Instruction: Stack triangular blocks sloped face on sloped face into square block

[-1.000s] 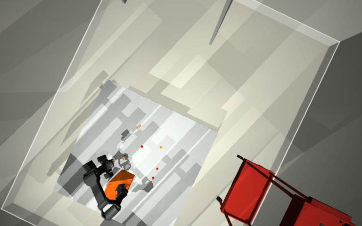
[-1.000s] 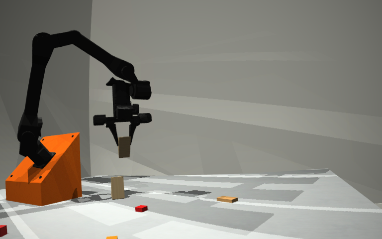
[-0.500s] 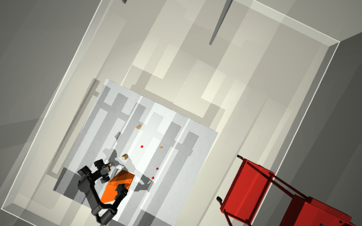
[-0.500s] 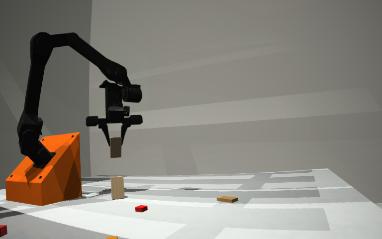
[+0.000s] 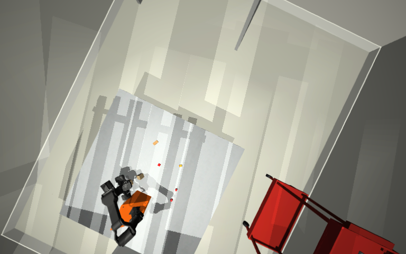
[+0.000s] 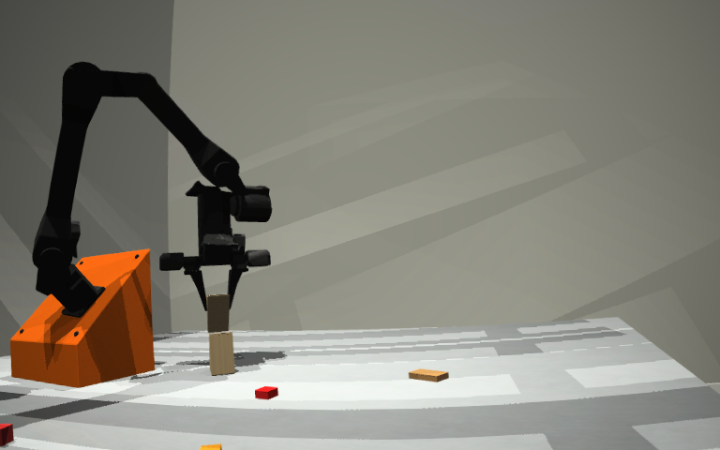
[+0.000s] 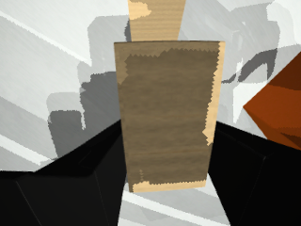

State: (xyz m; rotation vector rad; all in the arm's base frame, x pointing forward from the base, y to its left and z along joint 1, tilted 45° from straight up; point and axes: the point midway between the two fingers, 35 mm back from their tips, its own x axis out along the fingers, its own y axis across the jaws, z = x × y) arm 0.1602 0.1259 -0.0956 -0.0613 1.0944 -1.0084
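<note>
The darker triangular block lies 8 cm below my gripper tip, 4 cm to the right of it and 4 cm ahead of it. Also, from my gripper tip: lighter triangular block (1 cm above); flat brown block (37 cm ahead, 9 cm below); orange piece (31 cm to the right, 30 cm ahead, 9 cm below).
</note>
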